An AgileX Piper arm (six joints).
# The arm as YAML. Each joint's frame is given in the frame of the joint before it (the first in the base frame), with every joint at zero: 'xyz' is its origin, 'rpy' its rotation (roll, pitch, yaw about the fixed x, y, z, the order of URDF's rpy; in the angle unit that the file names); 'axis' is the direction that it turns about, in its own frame. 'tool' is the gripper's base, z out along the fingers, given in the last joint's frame.
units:
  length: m
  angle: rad
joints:
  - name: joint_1
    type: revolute
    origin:
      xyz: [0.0, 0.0, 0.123]
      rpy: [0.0, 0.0, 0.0]
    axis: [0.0, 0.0, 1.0]
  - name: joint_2
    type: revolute
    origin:
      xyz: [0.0, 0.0, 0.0]
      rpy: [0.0, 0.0, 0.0]
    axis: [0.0, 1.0, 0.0]
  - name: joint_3
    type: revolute
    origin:
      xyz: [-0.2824, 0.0, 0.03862]
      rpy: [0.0, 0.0, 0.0]
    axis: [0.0, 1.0, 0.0]
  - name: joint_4
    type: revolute
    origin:
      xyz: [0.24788, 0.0, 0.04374]
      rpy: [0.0, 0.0, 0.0]
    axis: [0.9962, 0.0, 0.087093]
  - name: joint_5
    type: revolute
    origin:
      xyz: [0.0, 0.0, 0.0]
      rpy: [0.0, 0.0, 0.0]
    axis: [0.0, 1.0, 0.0]
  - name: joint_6
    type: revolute
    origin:
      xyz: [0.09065, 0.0, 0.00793]
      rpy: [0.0, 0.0, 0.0]
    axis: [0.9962, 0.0, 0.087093]
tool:
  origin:
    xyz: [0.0, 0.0, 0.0]
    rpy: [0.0, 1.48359, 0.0]
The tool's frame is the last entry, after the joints.
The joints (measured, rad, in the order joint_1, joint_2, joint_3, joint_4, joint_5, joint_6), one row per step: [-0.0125 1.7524 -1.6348 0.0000 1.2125 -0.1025]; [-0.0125 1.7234 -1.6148 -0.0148 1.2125 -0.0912]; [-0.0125 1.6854 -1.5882 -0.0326 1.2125 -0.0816]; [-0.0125 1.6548 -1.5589 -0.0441 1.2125 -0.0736]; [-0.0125 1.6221 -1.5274 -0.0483 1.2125 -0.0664]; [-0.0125 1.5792 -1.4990 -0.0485 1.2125 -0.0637]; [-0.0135 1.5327 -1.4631 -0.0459 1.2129 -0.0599]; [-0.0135 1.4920 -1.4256 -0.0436 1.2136 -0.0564]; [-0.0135 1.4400 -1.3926 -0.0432 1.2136 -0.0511]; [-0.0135 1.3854 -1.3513 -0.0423 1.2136 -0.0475]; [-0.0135 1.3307 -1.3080 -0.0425 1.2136 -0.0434]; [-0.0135 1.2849 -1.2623 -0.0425 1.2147 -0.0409]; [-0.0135 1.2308 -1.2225 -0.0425 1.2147 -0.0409]
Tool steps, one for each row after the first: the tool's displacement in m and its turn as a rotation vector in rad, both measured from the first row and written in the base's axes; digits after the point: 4 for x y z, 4 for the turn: [-0.0073 -0.0012 0.0050 -0.0112 -0.0089 -0.0103]; [-0.0170 -0.0026 0.0111 -0.0259 -0.0204 -0.0191]; [-0.0254 -0.0034 0.0136 -0.0348 -0.0219 -0.0264]; [-0.0344 -0.0037 0.0158 -0.0366 -0.0233 -0.0331]; [-0.0456 -0.0036 0.0219 -0.0358 -0.0378 -0.0359]; [-0.0581 -0.0035 0.0265 -0.0318 -0.0481 -0.0407]; [-0.0696 -0.0031 0.0283 -0.0283 -0.0507 -0.0441]; [-0.0833 -0.0029 0.0341 -0.0259 -0.0698 -0.0493]; [-0.0982 -0.0026 0.0376 -0.0235 -0.0832 -0.0528]; [-0.1132 -0.0025 0.0397 -0.0221 -0.0947 -0.0568]; [-0.1263 -0.0023 0.0380 -0.0212 -0.0937 -0.0591]; [-0.1408 -0.0021 0.0394 -0.0210 -0.1080 -0.0593]
